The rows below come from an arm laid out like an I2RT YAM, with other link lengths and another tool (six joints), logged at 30 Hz.
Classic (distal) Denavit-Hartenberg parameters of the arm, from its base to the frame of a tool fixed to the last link. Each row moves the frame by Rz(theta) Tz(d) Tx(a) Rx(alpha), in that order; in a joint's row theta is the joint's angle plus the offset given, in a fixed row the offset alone. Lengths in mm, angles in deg.
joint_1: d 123.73  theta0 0  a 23.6  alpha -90
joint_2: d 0  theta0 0  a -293.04  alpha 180
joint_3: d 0  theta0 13.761  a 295.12  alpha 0
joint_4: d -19.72  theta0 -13.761  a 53.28  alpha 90
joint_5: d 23.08  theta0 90  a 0  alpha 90
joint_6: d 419.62  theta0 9.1  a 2.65  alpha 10
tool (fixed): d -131.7  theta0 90  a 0  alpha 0
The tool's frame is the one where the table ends.
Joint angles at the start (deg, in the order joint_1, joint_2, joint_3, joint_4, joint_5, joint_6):
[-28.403, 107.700, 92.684, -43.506, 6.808, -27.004]
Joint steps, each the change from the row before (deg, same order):
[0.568, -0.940, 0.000, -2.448, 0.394, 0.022]
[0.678, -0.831, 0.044, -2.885, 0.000, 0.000]
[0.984, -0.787, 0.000, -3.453, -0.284, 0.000]
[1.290, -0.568, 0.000, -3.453, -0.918, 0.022]
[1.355, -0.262, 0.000, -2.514, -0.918, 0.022]
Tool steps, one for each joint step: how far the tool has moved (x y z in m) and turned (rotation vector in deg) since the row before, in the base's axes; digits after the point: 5 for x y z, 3 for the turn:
[-0.00961, 0.00900, 0.00295, 0.421, 1.482, 0.348]
[-0.01038, 0.01244, 0.00128, 0.928, 1.783, 0.678]
[-0.01193, 0.01738, -0.00032, 1.423, 2.269, 1.111]
[-0.01011, 0.02218, -0.00185, 2.008, 2.235, 1.641]
[-0.00612, 0.02011, -0.00213, 1.710, 1.698, 1.668]

